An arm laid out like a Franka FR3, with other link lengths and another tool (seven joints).
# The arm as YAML. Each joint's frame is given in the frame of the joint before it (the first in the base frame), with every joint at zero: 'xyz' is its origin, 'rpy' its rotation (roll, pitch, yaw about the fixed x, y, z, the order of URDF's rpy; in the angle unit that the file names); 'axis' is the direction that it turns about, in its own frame. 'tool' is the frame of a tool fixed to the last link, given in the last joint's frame.
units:
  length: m
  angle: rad
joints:
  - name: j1
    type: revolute
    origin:
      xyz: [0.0, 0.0, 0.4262]
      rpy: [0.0, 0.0, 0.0]
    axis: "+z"
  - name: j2
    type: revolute
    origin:
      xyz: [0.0, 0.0, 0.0]
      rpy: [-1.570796, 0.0, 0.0]
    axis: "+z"
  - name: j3
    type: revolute
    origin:
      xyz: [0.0, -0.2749, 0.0]
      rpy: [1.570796, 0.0, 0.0]
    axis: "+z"
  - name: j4
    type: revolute
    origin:
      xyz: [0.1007, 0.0, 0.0]
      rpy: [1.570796, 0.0, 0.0]
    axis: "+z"
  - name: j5
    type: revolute
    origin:
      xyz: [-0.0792, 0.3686, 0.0]
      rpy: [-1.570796, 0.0, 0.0]
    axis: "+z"
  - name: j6
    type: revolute
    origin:
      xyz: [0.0, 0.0, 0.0]
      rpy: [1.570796, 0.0, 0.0]
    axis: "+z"
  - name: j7
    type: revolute
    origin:
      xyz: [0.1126, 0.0, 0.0]
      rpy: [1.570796, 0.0, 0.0]
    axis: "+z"
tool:
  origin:
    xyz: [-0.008, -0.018, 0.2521]
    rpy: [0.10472, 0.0, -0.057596]
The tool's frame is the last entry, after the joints.
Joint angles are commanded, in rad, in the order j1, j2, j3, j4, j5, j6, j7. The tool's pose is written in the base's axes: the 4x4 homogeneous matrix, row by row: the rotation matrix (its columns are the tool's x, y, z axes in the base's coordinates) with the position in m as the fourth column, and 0 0 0 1 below. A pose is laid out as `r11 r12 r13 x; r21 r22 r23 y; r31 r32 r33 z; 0 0 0 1`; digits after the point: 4 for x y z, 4 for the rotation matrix.
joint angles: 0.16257 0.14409 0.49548 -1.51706 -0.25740 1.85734 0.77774
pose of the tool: 0.9599 0.0013 0.2802 0.5638; -0.0257 -0.9954 0.0926 0.3797; 0.2790 -0.0960 -0.9555 0.5166; 0 0 0 1
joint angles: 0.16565 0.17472 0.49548 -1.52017 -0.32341 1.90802 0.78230
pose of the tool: 0.9462 0.0206 0.3229 0.5806; -0.0029 -0.9974 0.0723 0.3797; 0.3235 -0.0694 -0.9437 0.5059; 0 0 0 1
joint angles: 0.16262 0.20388 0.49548 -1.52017 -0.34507 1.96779 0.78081
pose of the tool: 0.9364 0.0380 0.3490 0.5947; 0.0064 -0.9958 0.0913 0.3852; 0.3510 -0.0832 -0.9327 0.4981; 0 0 0 1
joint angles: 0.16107 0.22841 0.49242 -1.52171 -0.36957 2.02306 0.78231
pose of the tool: 0.9251 0.0521 0.3762 0.6079; 0.0133 -0.9944 0.1049 0.3887; 0.3796 -0.0920 -0.9206 0.4915; 0 0 0 1
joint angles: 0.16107 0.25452 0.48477 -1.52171 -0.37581 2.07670 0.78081
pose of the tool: 0.9180 0.0624 0.3917 0.6197; 0.0126 -0.9917 0.1283 0.3927; 0.3964 -0.1128 -0.9111 0.4836; 0 0 0 1
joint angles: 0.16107 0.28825 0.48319 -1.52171 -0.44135 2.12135 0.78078
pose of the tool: 0.9014 0.0890 0.4238 0.6337; 0.0456 -0.9927 0.1115 0.3917; 0.4307 -0.0812 -0.8988 0.4705; 0 0 0 1
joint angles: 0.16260 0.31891 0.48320 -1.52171 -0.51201 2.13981 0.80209
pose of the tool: 0.8901 0.0942 0.4459 0.6433; 0.0659 -0.9947 0.0788 0.3884; 0.4510 -0.0407 -0.8916 0.4550; 0 0 0 1
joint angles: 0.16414 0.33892 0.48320 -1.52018 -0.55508 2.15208 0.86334
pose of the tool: 0.8839 0.0567 0.4643 0.6498; 0.0315 -0.9976 0.0619 0.3877; 0.4667 -0.0401 -0.8835 0.4461; 0 0 0 1
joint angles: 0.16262 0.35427 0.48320 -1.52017 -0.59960 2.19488 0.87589
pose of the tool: 0.8639 0.0736 0.4983 0.6588; 0.0463 -0.9967 0.0669 0.3908; 0.5016 -0.0347 -0.8644 0.4448; 0 0 0 1
